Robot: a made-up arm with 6 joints. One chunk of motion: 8 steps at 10 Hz.
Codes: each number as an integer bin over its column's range. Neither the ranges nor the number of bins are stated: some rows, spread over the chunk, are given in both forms.
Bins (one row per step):
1: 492 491 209 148 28 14
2: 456 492 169 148 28 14
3: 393 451 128 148 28 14
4: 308 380 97 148 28 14
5: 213 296 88 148 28 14
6: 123 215 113 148 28 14
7: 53 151 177 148 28 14
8: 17 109 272 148 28 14
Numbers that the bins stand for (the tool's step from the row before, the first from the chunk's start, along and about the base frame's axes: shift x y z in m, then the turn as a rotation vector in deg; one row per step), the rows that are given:
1: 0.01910 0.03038 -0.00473 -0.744 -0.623 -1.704
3: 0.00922 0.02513 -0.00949 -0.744 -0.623 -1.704
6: -0.01772 -0.00581 -0.01037 -0.744 -0.623 -1.704
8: -0.02830 -0.01971 -0.00103 -0.744 -0.623 -1.704
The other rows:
2: 0.01551 0.03051 -0.00708 -0.744 -0.623 -1.704
4: 0.00074 0.01582 -0.01131 -0.744 -0.623 -1.704
5: -0.00874 0.00481 -0.01183 -0.744 -0.623 -1.704
7: -0.02471 -0.01420 -0.00661 -0.744 -0.623 -1.704

